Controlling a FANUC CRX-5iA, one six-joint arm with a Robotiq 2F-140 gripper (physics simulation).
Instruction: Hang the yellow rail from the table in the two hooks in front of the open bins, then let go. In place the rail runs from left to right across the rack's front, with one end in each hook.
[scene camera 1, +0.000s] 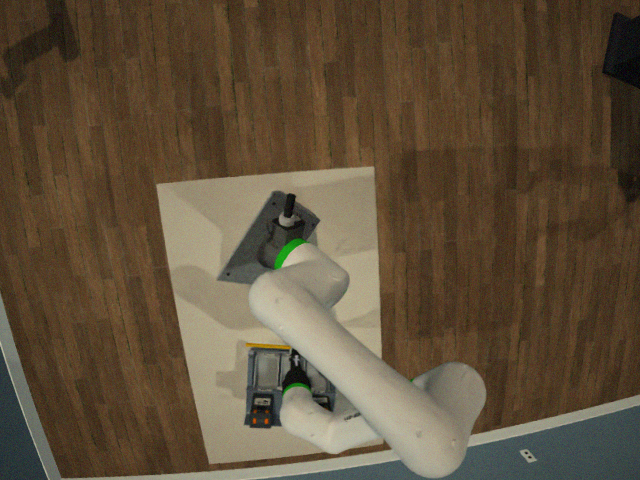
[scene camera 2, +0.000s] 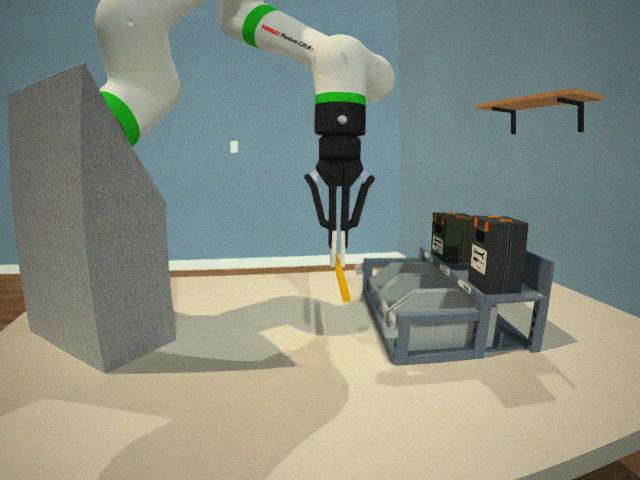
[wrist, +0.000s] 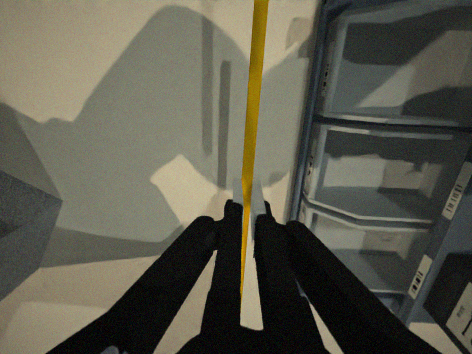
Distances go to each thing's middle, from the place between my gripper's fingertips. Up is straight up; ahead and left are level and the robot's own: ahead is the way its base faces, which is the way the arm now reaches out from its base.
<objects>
Now: hand 280 mm short of the dark grey box (scene camera 2: 498, 243), 80 mm to the left of it and 50 mm below it. Round my hand: dark green box (scene camera 2: 451, 232) 260 mm ahead, 150 mm to the left, 30 mm above.
</objects>
